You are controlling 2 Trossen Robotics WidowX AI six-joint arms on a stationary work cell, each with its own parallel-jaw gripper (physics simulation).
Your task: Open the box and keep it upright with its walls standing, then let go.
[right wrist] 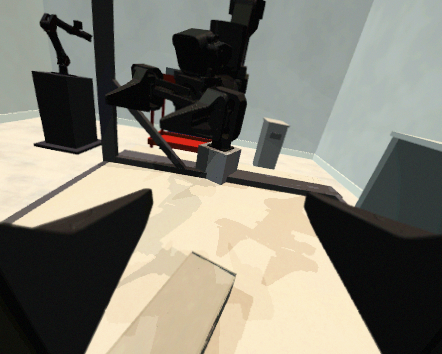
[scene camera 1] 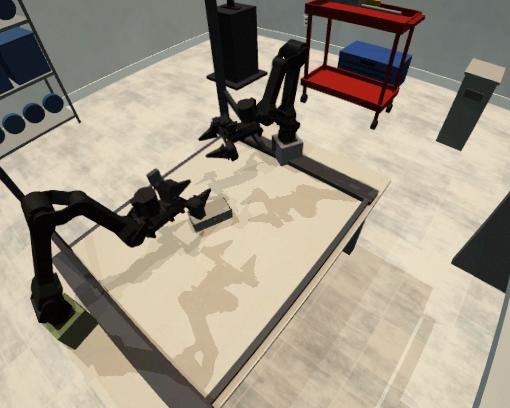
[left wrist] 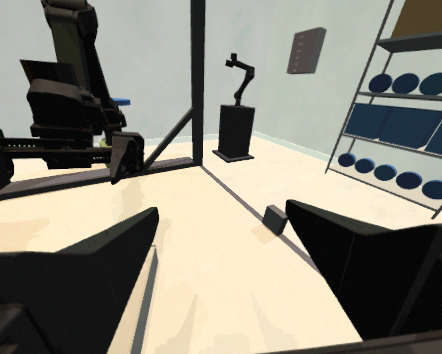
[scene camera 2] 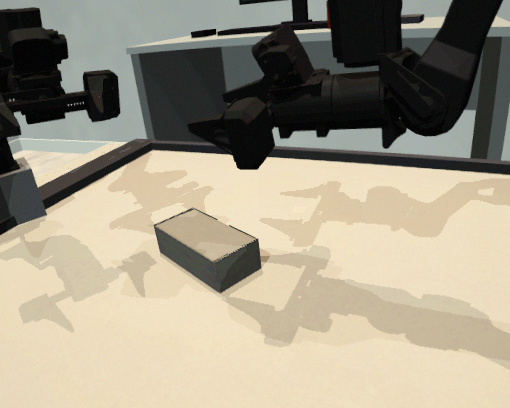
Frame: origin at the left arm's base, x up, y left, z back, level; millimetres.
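Where they show: left gripper, fingertip midpoint: (right wrist: 130,111) (scene camera 1: 202,147) (left wrist: 223,209) (scene camera 2: 62,123); right gripper, fingertip midpoint: (right wrist: 230,197) (scene camera 1: 200,184) (left wrist: 56,186) (scene camera 2: 207,111); left arm's base, link origin: (right wrist: 220,147) (scene camera 1: 287,138) (scene camera 2: 0,170); right arm's base, link origin: (scene camera 1: 60,315).
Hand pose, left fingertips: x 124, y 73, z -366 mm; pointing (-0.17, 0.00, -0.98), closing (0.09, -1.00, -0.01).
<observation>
Things, the pixels of their top centre, and the offset from my left fingertips. "pt": a spot on its surface instead.
- box, top centre: (right wrist: 183,308) (scene camera 2: 202,231) (left wrist: 118,290) (scene camera 1: 209,210) dx -174, dy +128, dz -39 mm
- dark frame rail, surface spot: (scene camera 2: 350,156) pt dx -207, dy +536, dz +61 mm
- small dark block, top centre: (left wrist: 277,210) (scene camera 1: 152,172) dx -164, dy -151, dz -200 mm
The box (scene camera 1: 212,216) (scene camera 2: 207,250) (right wrist: 172,305) stands flat on the table, with dark grey-green sides and a tan top. Its top looks closed, with thin dark edges. A narrow strip of the box (left wrist: 145,305) shows beside a finger in the left wrist view. My right gripper (scene camera 1: 199,185) (scene camera 2: 207,110) (right wrist: 230,197) is open and empty, above the table and apart from the box. My left gripper (scene camera 1: 204,146) (left wrist: 223,209) (right wrist: 130,111) is open and empty, raised above the table on the far side of the box in scene camera 1.
A dark frame rail (scene camera 1: 295,295) (scene camera 2: 350,156) runs along the table edge. A small dark block (scene camera 1: 154,177) (left wrist: 275,219) is at the table's edge. An upright post (left wrist: 198,85) (right wrist: 103,80) stands at the table's side. A red cart (scene camera 1: 350,95) stands beyond the table.
</observation>
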